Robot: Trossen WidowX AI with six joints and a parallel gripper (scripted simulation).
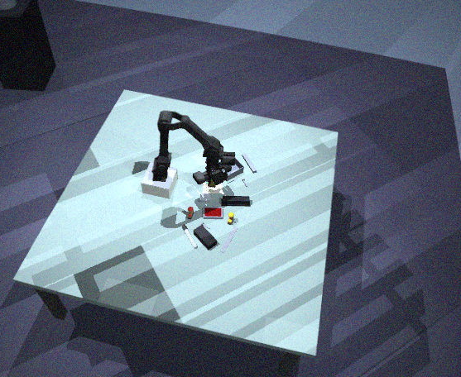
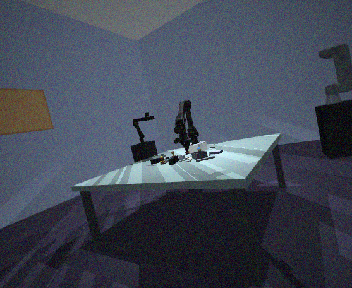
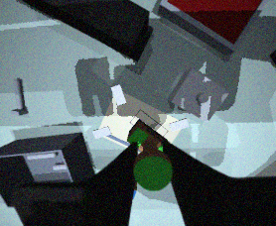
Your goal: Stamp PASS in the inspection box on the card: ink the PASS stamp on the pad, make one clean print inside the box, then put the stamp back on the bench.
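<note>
Right now the card is 60 mm below my gripper tip, 10 mm to the left of it and 10 mm ahead of it. The rest, counted from my gripper tip: green-knobbed stamp right at my gripper tip; then grey tile 60 mm to the right, 40 mm below, 30 mm behind; then blue stamp 100 mm to the left, 30 mm below, 20 mm behind.
</note>
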